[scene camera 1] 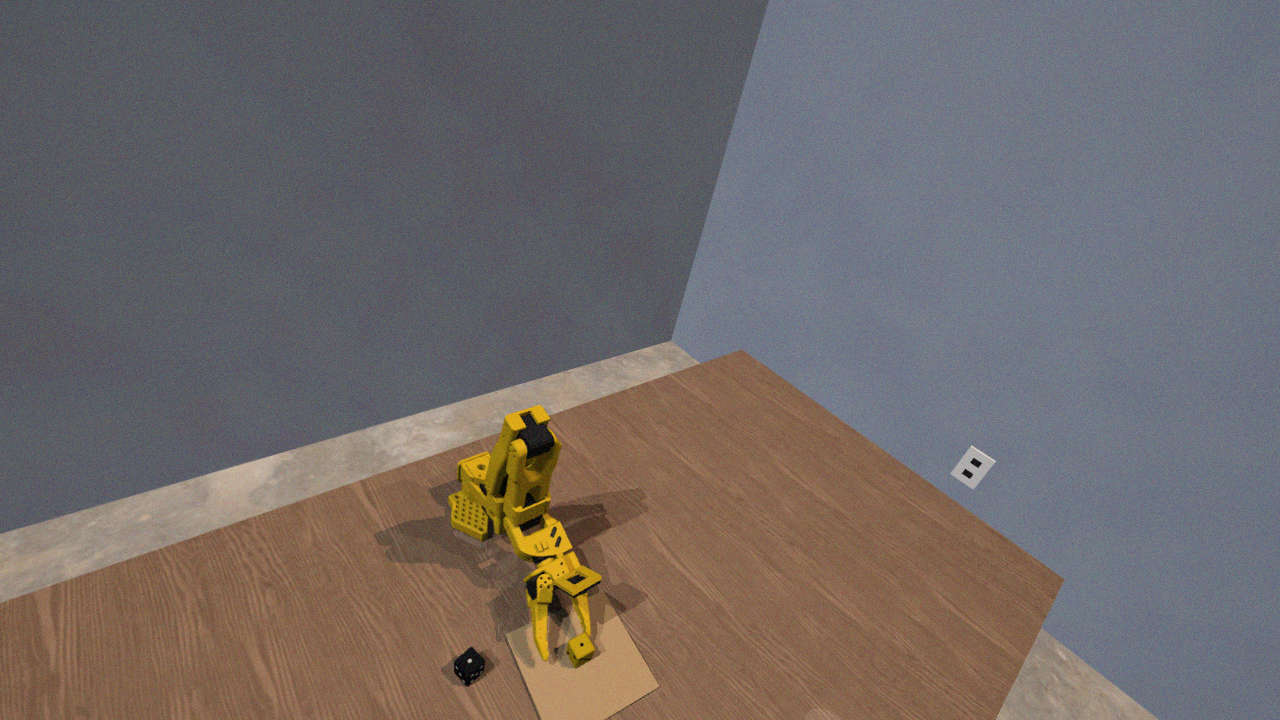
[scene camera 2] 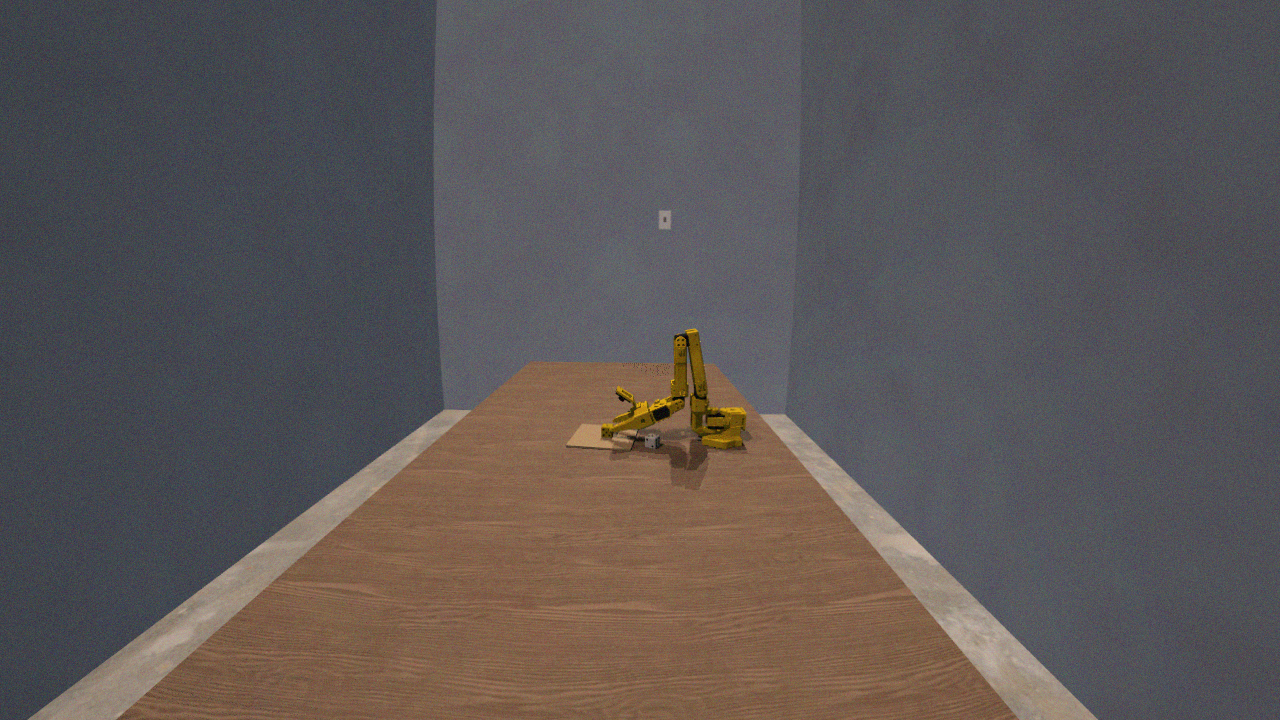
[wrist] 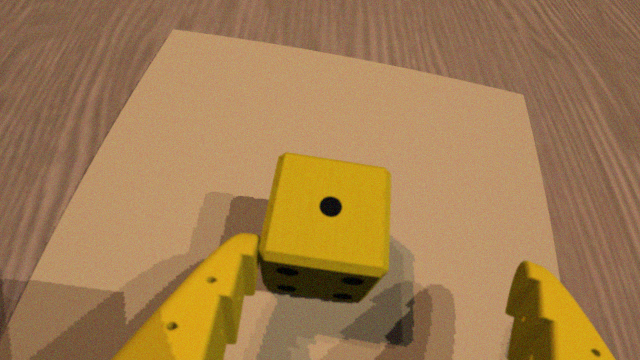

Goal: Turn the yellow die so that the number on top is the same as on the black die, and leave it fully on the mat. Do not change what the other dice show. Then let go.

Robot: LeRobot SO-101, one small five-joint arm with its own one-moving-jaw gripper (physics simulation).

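Pixels of known places: hand, its tool point: (scene camera 1: 585,634) (scene camera 2: 611,429) (wrist: 258,257); arm's base, origin of its link: (scene camera 1: 493,519) (scene camera 2: 711,439).
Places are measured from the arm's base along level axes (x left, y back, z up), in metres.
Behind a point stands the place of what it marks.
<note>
The yellow die (scene camera 1: 580,649) @(x -0.014, y -0.239, z 0.029 m) (wrist: 327,215) @(x -0.009, y -0.233, z 0.029 m) shows one pip on top and four pips on the side towards the wrist camera. It appears to rest on the tan mat (scene camera 1: 617,682) @(x 0.010, y -0.288, z 0.004 m) (scene camera 2: 583,437) @(x 0.003, y -0.288, z 0.004 m) (wrist: 350,100) @(x -0.019, y -0.289, z 0.004 m), within its edges. The black die (scene camera 1: 469,666) @(x -0.128, y -0.183, z 0.025 m) stands on the table left of the mat in scene camera 1, with one pip on top. My gripper (scene camera 1: 564,646) @(x 0.004, y -0.225, z 0.024 m) (scene camera 2: 607,431) @(x 0.004, y -0.225, z 0.024 m) (wrist: 387,255) is open, low over the mat. In the wrist view the left jaw's tip is close beside or touching the yellow die's left side, and the right jaw stands well apart from it.
In scene camera 2 a small pale die with dark pips (scene camera 2: 652,440) @(x 0.055, y -0.136, z 0.020 m) stands on the wooden table (scene camera 1: 760,537) @(x 0.347, y -0.246, z 0.000 m) (scene camera 2: 572,573) @(x 0.464, y -0.250, z 0.000 m), right of the mat; scene camera 1 does not show it plainly. The arm's base (scene camera 1: 472,510) @(x -0.025, y 0.018, z 0.017 m) (scene camera 2: 723,438) @(x 0.037, y 0.019, z 0.018 m) stands behind the mat.
</note>
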